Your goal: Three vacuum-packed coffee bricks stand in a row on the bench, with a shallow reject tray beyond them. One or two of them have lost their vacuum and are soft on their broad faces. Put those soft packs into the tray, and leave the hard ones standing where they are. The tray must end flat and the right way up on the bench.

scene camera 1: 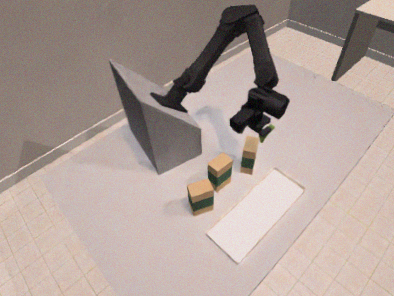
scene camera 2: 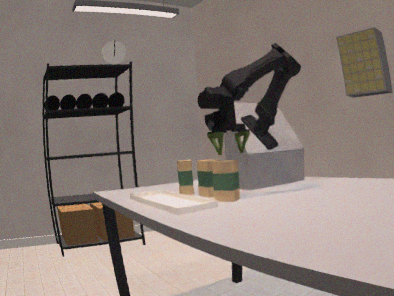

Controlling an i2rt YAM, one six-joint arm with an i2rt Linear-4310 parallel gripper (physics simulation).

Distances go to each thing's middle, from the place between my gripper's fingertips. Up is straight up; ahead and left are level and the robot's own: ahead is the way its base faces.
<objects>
My hand is 180 mm short of the shallow white tray [scene camera 1: 245, 224], 150 mm to the left of it and 150 mm above it.
</objects>
